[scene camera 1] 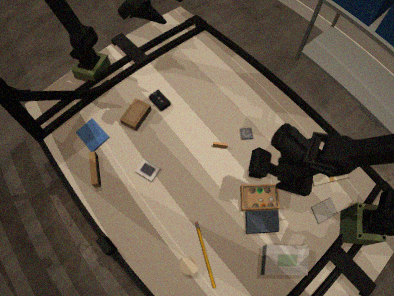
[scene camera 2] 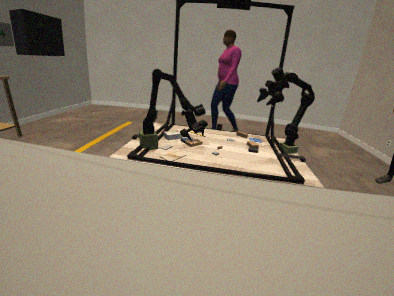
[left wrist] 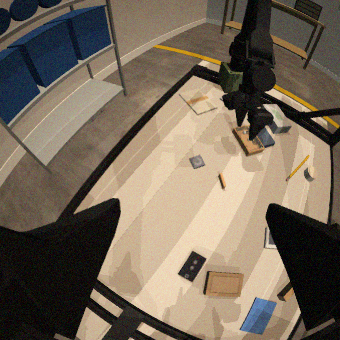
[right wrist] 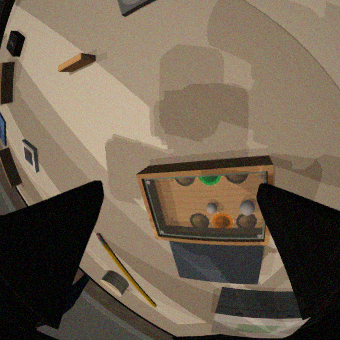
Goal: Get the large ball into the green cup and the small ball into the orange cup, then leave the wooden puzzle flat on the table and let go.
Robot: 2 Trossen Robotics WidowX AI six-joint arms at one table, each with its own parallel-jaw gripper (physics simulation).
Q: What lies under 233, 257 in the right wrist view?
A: A dark blue block.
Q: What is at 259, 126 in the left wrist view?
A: My right gripper.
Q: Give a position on a dark blue block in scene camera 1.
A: At 267, 221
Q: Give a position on a wooden puzzle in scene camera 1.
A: At 253, 197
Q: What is my left gripper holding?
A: Nothing.
